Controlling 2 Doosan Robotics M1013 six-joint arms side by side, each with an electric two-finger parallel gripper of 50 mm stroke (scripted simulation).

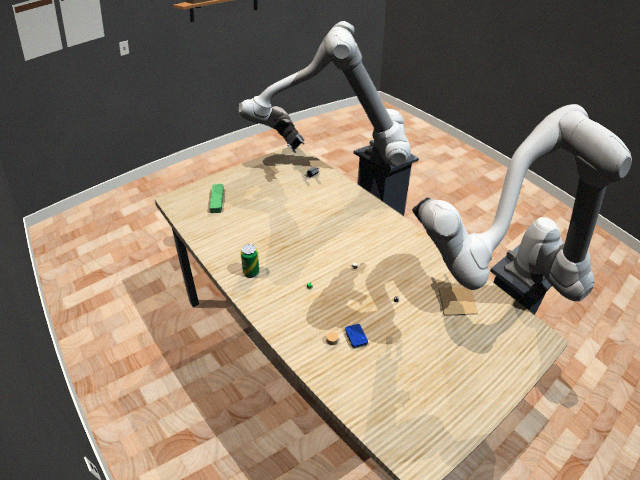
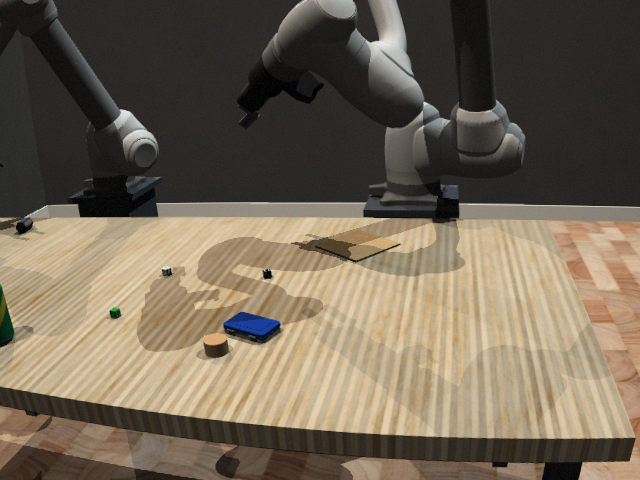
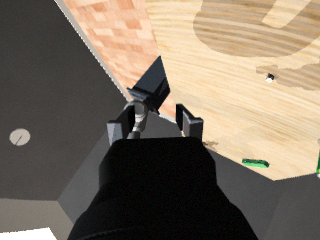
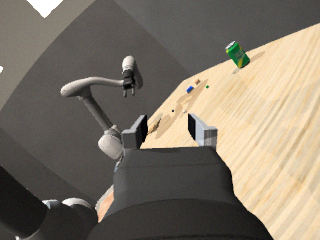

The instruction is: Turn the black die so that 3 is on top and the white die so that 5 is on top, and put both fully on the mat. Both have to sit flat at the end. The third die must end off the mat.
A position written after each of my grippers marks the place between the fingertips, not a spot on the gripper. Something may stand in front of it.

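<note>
There is a tan mat (image 2: 358, 245) here, and I see the mat (image 1: 455, 301) as well, while in image 3 the mat is out of frame. I also see a blue case (image 2: 255, 328); in image 3 the case is out of frame. As for my grippers, I see my left gripper (image 2: 248, 116) and find my left gripper (image 3: 155, 112) again. My right gripper (image 4: 167, 122) is there for me to see too.
</note>
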